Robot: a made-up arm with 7 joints. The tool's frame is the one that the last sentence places.
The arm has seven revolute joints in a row. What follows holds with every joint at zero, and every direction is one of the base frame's. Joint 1 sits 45 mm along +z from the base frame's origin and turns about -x. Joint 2 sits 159 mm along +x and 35 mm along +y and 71 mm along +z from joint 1 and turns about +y. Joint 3 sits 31 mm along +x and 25 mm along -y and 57 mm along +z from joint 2 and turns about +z. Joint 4 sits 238 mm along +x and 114 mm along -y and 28 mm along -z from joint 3 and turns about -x. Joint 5 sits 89 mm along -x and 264 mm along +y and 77 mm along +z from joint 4 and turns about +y. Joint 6 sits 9 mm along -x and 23 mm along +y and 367 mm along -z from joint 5 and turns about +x. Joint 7 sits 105 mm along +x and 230 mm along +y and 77 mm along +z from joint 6 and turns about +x. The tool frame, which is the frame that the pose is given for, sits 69 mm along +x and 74 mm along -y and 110 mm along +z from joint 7; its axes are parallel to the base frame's.
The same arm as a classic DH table. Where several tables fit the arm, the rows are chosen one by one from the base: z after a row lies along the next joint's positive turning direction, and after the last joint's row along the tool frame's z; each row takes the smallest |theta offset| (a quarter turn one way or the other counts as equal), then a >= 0, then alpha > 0; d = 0 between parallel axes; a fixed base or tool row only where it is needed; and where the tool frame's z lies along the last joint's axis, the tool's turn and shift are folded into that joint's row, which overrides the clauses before.
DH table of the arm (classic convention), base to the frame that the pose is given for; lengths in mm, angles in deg. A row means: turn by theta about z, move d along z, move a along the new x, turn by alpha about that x. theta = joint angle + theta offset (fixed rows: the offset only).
base (fixed): d 45  theta0 -90  a 0  alpha 90
joint 1: d -159  theta0 90  a 71  alpha -90
joint 2: d 10  theta0 90  a 31  alpha 90
joint 3: d 29  theta0 -90  a 114  alpha 90
joint 4: d -149  theta0 90  a 77  alpha -90
joint 5: d 287  theta0 0  a -367  alpha -90
joint 6: d 0  theta0 -71.49  a 242.5  alpha 0
joint 7: d 165  theta0 -18.51  a -74  alpha -90
tool (fixed): d 110  theta0 -90  a 0  alpha 0

